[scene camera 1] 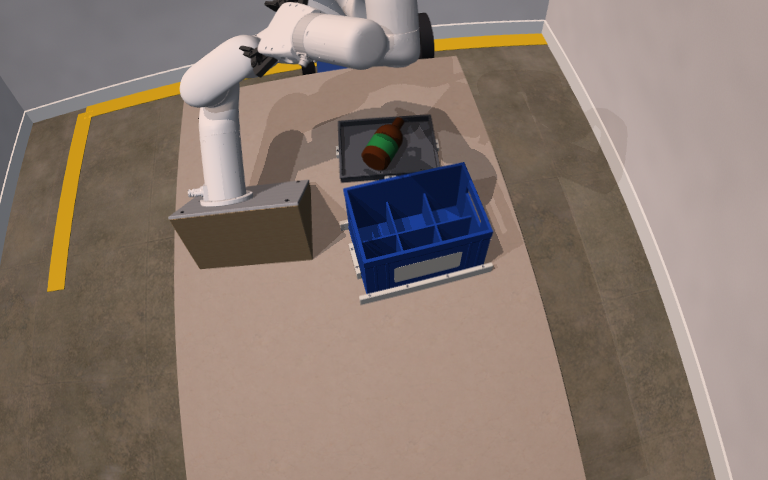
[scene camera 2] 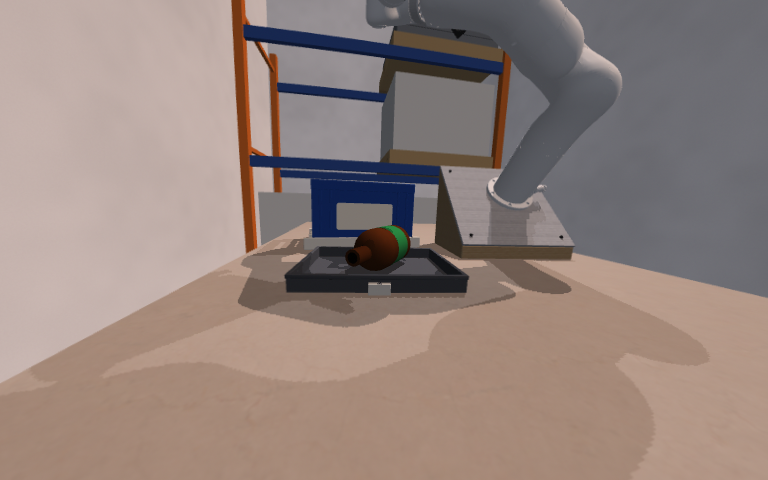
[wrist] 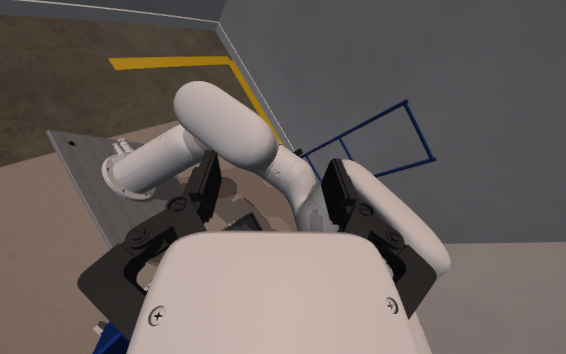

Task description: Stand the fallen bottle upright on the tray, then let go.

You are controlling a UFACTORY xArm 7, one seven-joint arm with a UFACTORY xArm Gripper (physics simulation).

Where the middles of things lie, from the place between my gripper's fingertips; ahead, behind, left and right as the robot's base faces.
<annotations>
The blue divided crate (scene camera 1: 421, 225) is 250 mm ahead of my hand, 170 mm to the right of it and 500 mm below it. Also, from my hand: brown bottle (scene camera 2: 375, 249): 240 mm ahead, 130 mm to the left, 550 mm below; dark tray (scene camera 2: 324, 270): 250 mm ahead, 130 mm to the left, 580 mm below; white rail (scene camera 1: 474, 271): 260 mm ahead, 270 mm to the right, 580 mm below.
</annotations>
